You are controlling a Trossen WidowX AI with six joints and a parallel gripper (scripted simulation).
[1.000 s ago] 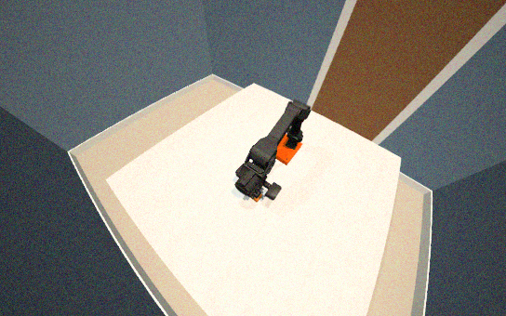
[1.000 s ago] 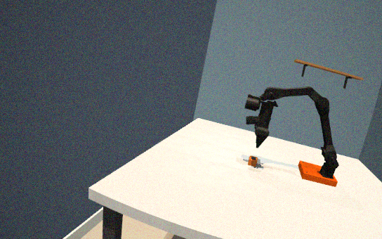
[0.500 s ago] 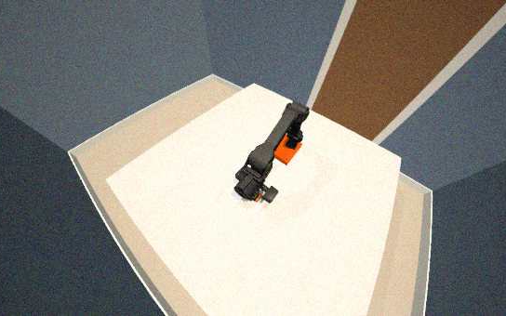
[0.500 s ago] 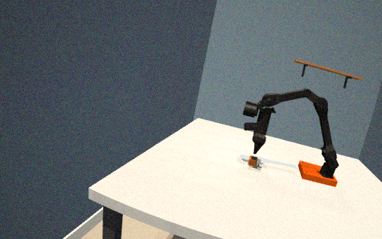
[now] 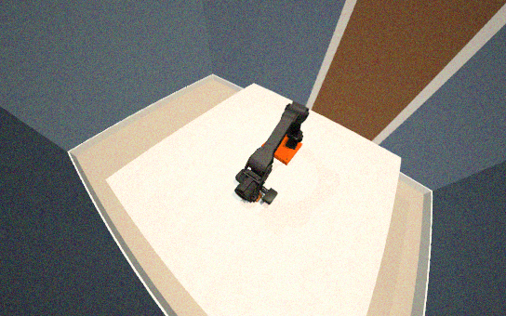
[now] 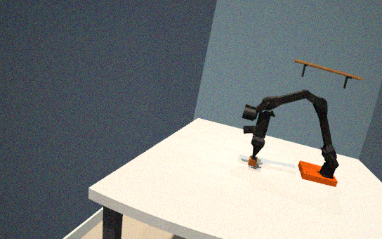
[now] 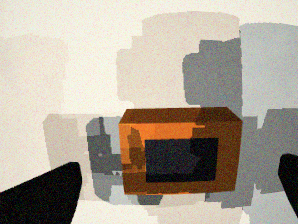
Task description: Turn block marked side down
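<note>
Right now the orange block is 30 mm below my gripper tip.
</note>
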